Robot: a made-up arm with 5 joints.
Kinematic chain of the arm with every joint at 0, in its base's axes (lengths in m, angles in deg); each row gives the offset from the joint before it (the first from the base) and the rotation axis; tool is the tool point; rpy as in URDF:
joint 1: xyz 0.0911 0 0.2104 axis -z
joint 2: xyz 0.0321 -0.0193 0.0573 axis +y
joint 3: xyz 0.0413 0 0.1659 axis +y
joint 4: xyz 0.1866 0 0.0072 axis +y
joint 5: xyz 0.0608 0.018 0 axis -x
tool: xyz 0 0 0 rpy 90 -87.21 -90
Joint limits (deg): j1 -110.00..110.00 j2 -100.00..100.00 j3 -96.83..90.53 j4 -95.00..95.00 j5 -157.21..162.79
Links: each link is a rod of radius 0.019 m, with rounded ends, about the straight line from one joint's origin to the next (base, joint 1, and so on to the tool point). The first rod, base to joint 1, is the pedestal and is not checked.
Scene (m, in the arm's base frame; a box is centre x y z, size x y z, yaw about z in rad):
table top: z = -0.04
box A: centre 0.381 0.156 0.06 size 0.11 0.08 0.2 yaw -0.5
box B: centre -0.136 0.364 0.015 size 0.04 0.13 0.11 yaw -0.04
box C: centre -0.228 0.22 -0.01 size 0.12 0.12 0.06 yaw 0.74
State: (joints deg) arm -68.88 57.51 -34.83 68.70 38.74
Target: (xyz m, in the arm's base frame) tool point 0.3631 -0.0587 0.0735
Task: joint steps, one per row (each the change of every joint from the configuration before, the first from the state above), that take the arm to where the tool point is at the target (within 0.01 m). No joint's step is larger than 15 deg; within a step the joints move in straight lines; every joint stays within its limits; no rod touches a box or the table.
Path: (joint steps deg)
1: 14.35 -8.10 9.70 5.26 -4.86
2: 14.36 -8.10 9.69 5.26 -4.85
3: 14.35 -8.10 9.70 5.26 -4.86
4: 14.35 -8.10 9.69 5.26 -4.86
5: 14.36 -8.10 9.70 5.26 -4.85
6: 2.25 14.44 -8.27 -5.80 6.07
7: 2.26 14.44 -8.26 -5.80 6.07
8: 2.25 14.45 -8.26 -5.81 6.07
9: 2.26 14.44 -8.27 -5.80 6.07

